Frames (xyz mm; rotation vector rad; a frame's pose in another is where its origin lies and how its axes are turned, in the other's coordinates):
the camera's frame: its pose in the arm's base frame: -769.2 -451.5 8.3 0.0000 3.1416 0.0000
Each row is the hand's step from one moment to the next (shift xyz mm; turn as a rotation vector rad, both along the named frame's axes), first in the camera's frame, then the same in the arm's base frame.
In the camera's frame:
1: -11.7 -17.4 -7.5 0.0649 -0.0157 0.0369
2: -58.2 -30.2 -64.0 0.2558 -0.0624 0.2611
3: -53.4 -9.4 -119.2 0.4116 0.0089 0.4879
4: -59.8 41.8 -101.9 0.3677 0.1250 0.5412
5: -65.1 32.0 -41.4 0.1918 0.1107 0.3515
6: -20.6 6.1 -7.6 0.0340 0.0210 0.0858
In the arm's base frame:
1: 11.7 -17.4 7.5 -0.0649 -0.0157 -0.0369
2: 58.2 -30.2 64.0 -0.2558 -0.0624 -0.2611
3: 53.4 -9.4 119.2 -0.4116 0.0089 -0.4879
4: 59.8 41.8 101.9 -0.3677 0.1250 -0.5412
5: 65.1 32.0 41.4 -0.1918 0.1107 -0.3515
6: 20.6 6.1 7.6 -0.0340 0.0210 -0.0858

